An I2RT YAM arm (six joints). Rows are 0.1 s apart.
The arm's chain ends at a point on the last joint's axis. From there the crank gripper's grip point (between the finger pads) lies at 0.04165 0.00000 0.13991 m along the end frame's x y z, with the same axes.
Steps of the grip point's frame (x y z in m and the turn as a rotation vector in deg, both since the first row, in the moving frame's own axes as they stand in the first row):
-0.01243 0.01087 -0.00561 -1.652 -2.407 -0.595
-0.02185 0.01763 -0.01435 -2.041 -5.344 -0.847
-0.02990 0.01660 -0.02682 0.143 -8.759 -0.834
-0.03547 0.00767 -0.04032 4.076 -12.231 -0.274
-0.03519 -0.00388 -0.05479 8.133 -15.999 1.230
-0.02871 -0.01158 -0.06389 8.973 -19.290 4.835
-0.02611 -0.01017 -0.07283 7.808 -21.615 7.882
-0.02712 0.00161 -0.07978 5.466 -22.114 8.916
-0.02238 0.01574 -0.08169 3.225 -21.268 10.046
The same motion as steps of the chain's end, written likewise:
-0.00654 0.00721 -0.00718 -1.652 -2.407 -0.595
-0.00867 0.01310 -0.01754 -2.041 -5.344 -0.847
-0.00810 0.01740 -0.03153 0.143 -8.759 -0.834
-0.00489 0.01798 -0.04560 4.076 -12.231 -0.274
0.00465 0.01601 -0.05949 8.133 -15.999 1.230
0.01883 0.00942 -0.06832 8.973 -19.290 4.835
0.02712 0.00740 -0.07737 7.808 -21.615 7.882
0.02778 0.01316 -0.08479 5.466 -22.114 8.916
0.03086 0.02121 -0.08719 3.225 -21.268 10.046

